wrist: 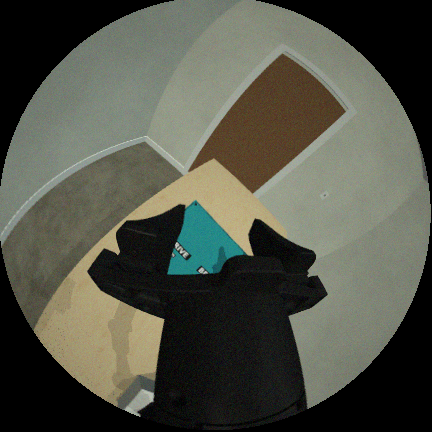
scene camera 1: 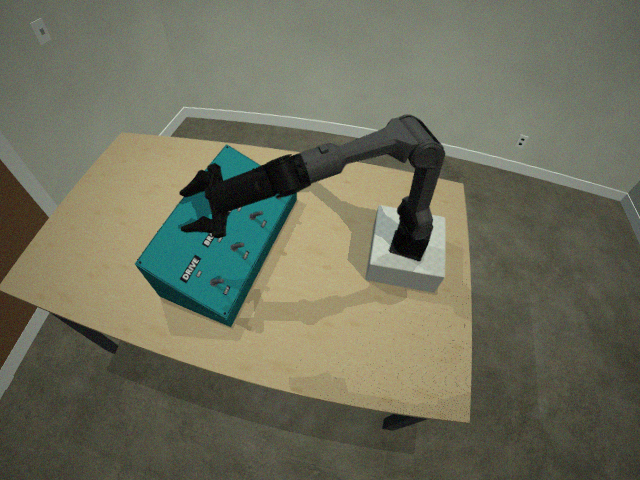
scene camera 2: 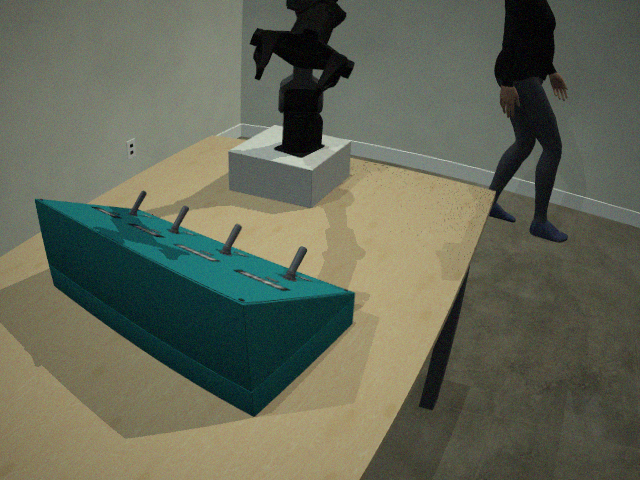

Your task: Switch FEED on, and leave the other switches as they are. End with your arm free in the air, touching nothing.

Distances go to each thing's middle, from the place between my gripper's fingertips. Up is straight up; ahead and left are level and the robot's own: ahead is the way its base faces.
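Taking the teal switch box (scene camera 2: 243, 328) as my reference, I find my hand 290 mm above it. My hand is also 170 mm to the left of the box, and 70 mm short of it.
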